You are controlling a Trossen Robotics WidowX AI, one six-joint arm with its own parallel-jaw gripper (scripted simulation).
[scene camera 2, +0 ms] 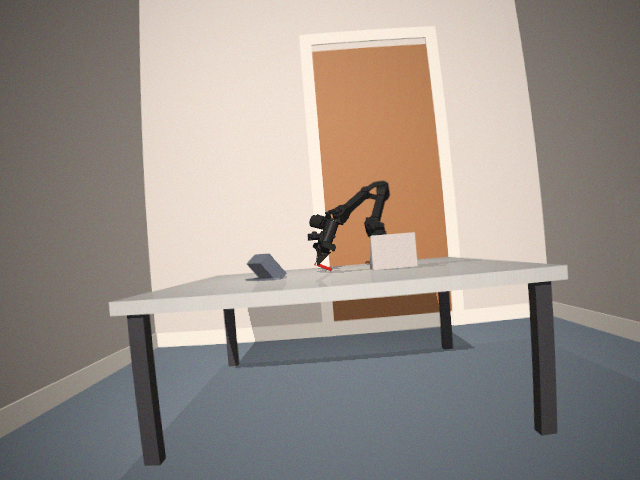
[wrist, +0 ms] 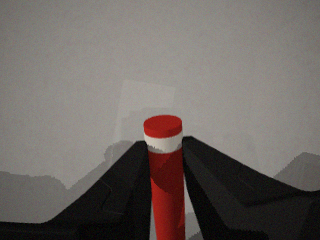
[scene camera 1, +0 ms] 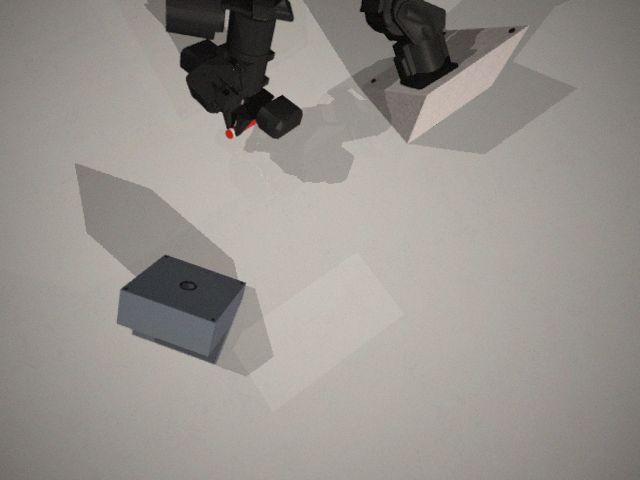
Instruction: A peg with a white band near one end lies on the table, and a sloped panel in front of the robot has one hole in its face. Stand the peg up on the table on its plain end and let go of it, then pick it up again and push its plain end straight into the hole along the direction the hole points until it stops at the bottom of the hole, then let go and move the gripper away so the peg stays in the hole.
My gripper (scene camera 1: pixel 234 132) carries a red peg. Further things: a dark grey panel (scene camera 1: pixel 155 304).
My gripper is seen too in the wrist view (wrist: pixel 164 149).
